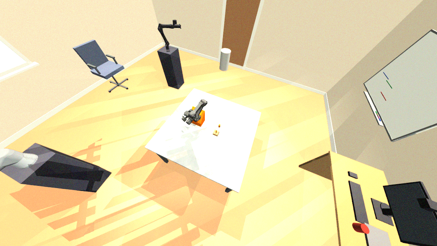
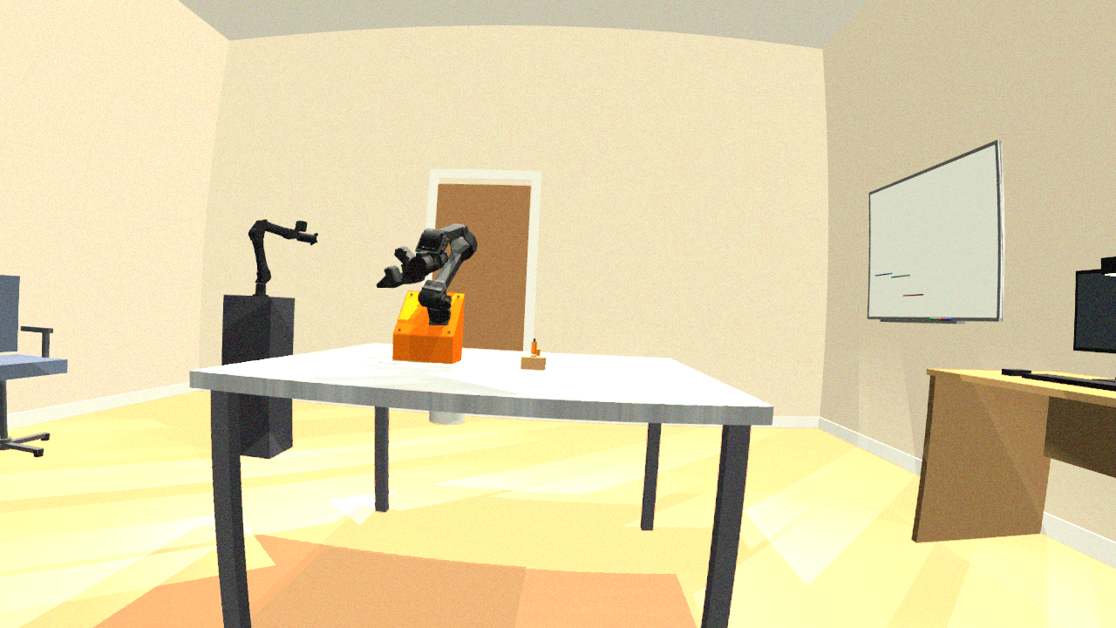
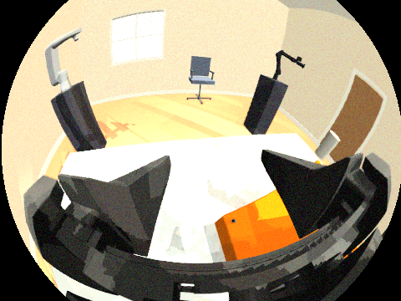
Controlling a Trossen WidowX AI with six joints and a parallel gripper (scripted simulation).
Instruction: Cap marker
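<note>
Right now the orange cap is 48 cm ahead of my gripper tip, 14 cm to the left of it and 21 cm below it. The rest, counted from my gripper tip: tan holder block 47 cm ahead, 1 cm to the left, 22 cm below.
</note>
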